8 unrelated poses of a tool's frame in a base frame.
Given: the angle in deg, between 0 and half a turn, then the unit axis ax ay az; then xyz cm.
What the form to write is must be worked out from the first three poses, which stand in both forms.
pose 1, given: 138.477, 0.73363, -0.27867, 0.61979, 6.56, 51.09, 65.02
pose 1, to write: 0.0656, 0.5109, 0.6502, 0.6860, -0.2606, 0.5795, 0.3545
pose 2, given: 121.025, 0.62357, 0.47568, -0.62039, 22.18, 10.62, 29.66
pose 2, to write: 0.2218, 0.1062, 0.2966, 0.5428, 0.4141, -0.5400, 0.4922
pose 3, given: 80.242, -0.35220, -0.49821, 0.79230, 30.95, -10.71, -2.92
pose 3, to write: 0.3095, -0.1071, -0.0292, -0.2270, -0.3210, 0.5106, 0.7647
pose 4, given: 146.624, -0.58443, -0.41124, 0.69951, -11.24, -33.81, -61.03
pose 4, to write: -0.1124, -0.3381, -0.6103, -0.5598, -0.3939, 0.6701, 0.2872
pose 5, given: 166.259, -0.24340, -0.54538, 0.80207, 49.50, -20.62, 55.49
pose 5, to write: 0.4950, -0.2062, 0.5549, -0.2417, -0.5415, 0.7963, 0.1196
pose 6, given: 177.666, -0.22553, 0.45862, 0.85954, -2.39, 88.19, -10.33
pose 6, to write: -0.0239, 0.8819, -0.1033, -0.2255, 0.4585, 0.8594, 0.0204
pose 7, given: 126.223, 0.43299, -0.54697, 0.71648, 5.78, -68.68, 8.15
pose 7, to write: 0.0578, -0.6868, 0.0815, 0.3862, -0.4878, 0.6390, 0.4523
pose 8, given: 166.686, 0.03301, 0.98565, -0.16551, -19.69, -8.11, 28.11
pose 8, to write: -0.1969, -0.0811, 0.2811, 0.0328, 0.9790, -0.1644, 0.1159
